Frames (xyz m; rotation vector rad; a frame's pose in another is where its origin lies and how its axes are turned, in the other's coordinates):
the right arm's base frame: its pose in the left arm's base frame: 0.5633 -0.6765 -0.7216 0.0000 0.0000 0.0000
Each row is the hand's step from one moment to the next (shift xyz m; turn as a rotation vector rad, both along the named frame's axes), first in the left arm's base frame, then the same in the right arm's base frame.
Working: the left arm's base frame: its pose in the right arm's base frame: -0.5633 0.6765 0.7216 0.0000 0.0000 0.0000

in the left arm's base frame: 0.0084 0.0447 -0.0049 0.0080 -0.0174 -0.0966
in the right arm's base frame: 0.0084 0.0447 -0.0049 0.0080 -0.0174 -0.0966
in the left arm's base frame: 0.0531 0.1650 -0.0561 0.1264 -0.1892 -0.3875
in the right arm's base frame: 0.0531 0.1650 -0.0561 0.1264 -0.1892 -0.3875
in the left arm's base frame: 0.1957 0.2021 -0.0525 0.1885 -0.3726 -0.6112
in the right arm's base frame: 0.1957 0.2021 -0.0525 0.1885 -0.3726 -0.6112
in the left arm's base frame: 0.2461 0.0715 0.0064 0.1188 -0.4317 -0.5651
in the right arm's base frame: 0.2461 0.0715 0.0064 0.1188 -0.4317 -0.5651
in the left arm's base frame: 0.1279 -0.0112 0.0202 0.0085 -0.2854 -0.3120
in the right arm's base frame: 0.1279 -0.0112 0.0202 0.0085 -0.2854 -0.3120
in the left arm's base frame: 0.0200 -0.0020 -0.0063 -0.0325 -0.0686 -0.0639
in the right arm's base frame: 0.0200 -0.0020 -0.0063 -0.0325 -0.0686 -0.0639
